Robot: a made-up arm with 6 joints. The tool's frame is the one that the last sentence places. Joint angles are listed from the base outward.
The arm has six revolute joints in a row. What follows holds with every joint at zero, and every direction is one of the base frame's. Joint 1 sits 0.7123 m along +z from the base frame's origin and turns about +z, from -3.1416 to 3.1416 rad. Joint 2 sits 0.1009 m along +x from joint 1 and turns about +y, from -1.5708 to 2.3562 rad. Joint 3 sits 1.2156 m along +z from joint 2 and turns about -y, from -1.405 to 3.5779 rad. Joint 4 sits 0.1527 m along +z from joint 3 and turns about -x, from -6.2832 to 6.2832 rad. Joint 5 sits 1.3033 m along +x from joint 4 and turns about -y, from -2.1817 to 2.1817 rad. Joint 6 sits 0.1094 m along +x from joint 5 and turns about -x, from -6.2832 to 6.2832 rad. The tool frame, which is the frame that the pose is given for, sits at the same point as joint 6; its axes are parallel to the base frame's.
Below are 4 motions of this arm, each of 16 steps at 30 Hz.
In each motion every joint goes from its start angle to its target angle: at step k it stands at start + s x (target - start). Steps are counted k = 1, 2, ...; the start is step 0. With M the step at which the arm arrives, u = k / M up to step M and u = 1 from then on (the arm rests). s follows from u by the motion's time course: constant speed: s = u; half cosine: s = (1 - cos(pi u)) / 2; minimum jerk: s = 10 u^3 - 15 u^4 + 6 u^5.
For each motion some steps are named. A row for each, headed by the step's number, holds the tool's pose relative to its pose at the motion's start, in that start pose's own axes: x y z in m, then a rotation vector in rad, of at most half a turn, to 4 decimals.
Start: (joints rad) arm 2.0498 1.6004 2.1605 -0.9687 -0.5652 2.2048
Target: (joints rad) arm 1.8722 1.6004 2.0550 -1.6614 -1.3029 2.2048
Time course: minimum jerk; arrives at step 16
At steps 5, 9, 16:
5: -0.0254 0.0107 -0.0635 0.1051 -0.1022 0.0726
9: -0.1059 0.0242 -0.2108 0.3313 -0.3877 0.1935
16: -0.1990 0.0225 -0.3379 0.4813 -0.6759 0.2330

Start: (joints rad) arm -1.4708 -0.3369 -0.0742 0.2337 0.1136 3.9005
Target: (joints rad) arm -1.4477 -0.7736 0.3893 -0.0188 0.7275 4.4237
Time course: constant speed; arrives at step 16
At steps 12, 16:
12: -0.7493 0.7150 -0.4914 -0.1894 0.5353 1.0067
16: -1.1243 0.8605 -0.5823 -0.2089 0.6311 1.3838

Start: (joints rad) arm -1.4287 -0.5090 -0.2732 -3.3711 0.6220 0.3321
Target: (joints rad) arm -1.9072 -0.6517 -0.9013 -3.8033 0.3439 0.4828
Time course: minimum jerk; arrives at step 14
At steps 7, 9, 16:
7: 0.0828 0.1521 0.3709 0.2436 -0.0692 0.1463
9: 0.0887 0.2101 0.5781 0.3812 -0.0929 0.2463
16: 0.0743 0.2452 0.7867 0.5206 -0.1106 0.3597

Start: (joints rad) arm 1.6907 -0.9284 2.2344 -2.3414 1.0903 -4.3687
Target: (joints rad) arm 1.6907 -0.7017 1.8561 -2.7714 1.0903 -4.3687
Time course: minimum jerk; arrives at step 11
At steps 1, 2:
1: 0.0038 -0.0010 -0.0058 -0.0012 0.0045 -0.0013
2: 0.0260 -0.0071 -0.0400 -0.0082 0.0310 -0.0092

